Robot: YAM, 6 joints.
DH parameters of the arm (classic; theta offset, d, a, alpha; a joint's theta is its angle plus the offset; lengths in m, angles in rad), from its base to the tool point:
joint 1: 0 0.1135 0.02 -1.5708
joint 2: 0 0 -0.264 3.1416
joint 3: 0.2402 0 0.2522 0
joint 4: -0.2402 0 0.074 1.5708
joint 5: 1.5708 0 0 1.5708
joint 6: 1.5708 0.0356 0 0
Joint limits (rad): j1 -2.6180..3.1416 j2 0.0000..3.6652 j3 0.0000..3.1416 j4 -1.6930..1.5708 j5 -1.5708..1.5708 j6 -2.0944..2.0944
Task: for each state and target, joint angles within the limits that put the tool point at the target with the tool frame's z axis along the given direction. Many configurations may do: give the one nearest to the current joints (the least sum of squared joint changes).
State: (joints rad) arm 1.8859 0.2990 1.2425 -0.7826 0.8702 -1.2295
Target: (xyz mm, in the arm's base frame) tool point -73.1 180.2 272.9 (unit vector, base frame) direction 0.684 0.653 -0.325
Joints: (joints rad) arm 2.1264 1.0760 0.8444 -0.8012 1.1826 -1.2295
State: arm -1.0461 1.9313 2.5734 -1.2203 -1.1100 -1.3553
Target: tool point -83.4 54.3 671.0 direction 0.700 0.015 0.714
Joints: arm -0.4607 1.3088 3.1402 -0.9759 -0.3306 -1.3553
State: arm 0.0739 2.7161 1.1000 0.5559 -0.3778 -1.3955
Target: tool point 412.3 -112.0 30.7 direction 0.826 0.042 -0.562
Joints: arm -0.2882 2.3289 1.0960 0.6086 -0.2786 -1.3955
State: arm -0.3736 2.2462 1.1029 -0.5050 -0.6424 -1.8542
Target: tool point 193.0 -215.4 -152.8 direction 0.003 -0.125 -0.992
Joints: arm -0.8301 2.7752 1.0132 0.2859 0.0822 -1.8542
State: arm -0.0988 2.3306 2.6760 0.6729 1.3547 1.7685
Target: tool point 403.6 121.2 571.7 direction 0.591 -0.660 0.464
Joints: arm 0.3616 2.2482 2.7750 0.4413 0.9725 1.7685
